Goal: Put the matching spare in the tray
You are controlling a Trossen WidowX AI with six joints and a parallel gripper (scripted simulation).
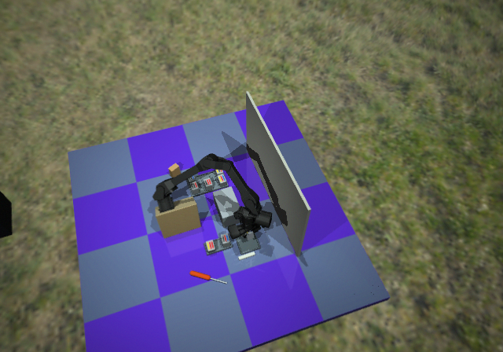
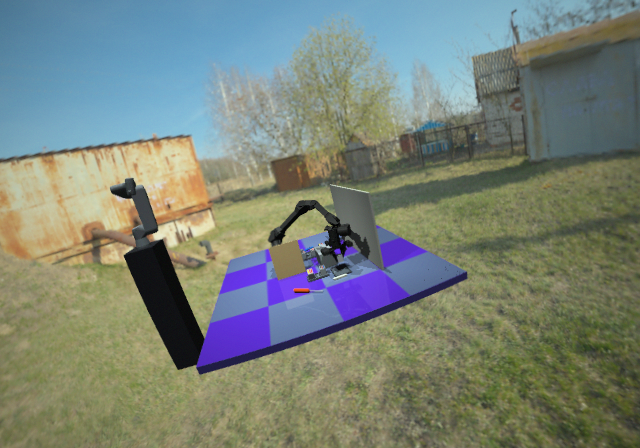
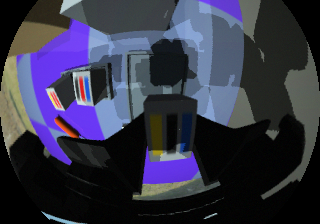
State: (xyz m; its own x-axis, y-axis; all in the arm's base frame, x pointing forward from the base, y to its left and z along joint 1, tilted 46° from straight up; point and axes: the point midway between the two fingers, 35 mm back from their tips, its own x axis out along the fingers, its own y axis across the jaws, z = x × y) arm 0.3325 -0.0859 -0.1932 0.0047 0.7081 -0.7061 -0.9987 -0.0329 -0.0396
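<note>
My gripper tip is now 6 cm above the flat grey tray, 1 cm to the right of it and 1 cm past it. Also, from my gripper tip: white bar 7 cm to the right, 6 cm below, 4 cm behind; grey box 20 cm to the left, 5 cm behind, 2 cm below; spare 3 cm above.
</note>
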